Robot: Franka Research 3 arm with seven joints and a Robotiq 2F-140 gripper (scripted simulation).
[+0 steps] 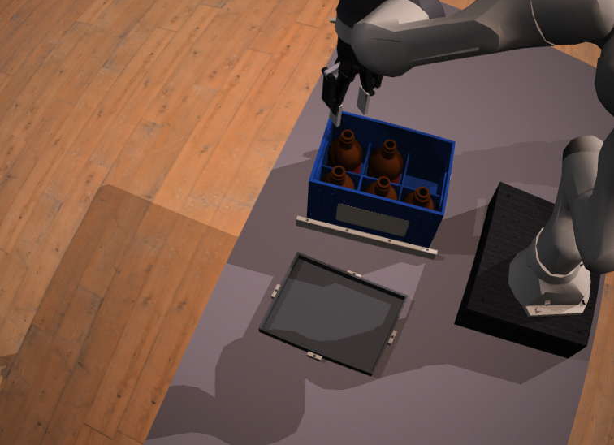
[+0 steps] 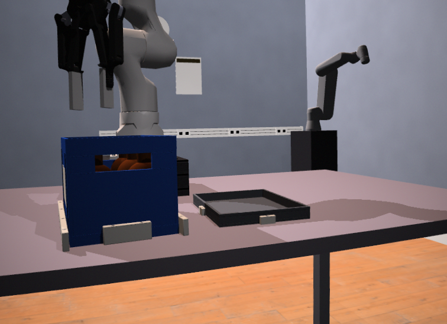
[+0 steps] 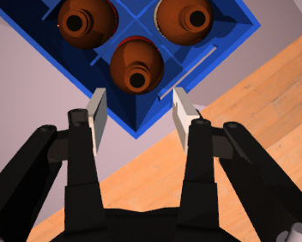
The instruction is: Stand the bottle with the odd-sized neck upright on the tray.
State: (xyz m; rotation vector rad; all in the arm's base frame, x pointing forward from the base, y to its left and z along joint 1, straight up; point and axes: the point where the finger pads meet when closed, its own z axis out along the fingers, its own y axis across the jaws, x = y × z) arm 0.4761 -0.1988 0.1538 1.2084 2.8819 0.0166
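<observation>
Now: the crate 17 cm below my hand, 9 cm behind it and 5 cm to the left of it. Also, from my hand: bottle: 18 cm behind, 17 cm below, 9 cm to the left; dark tray: 33 cm to the left, 24 cm below, 6 cm behind.
</observation>
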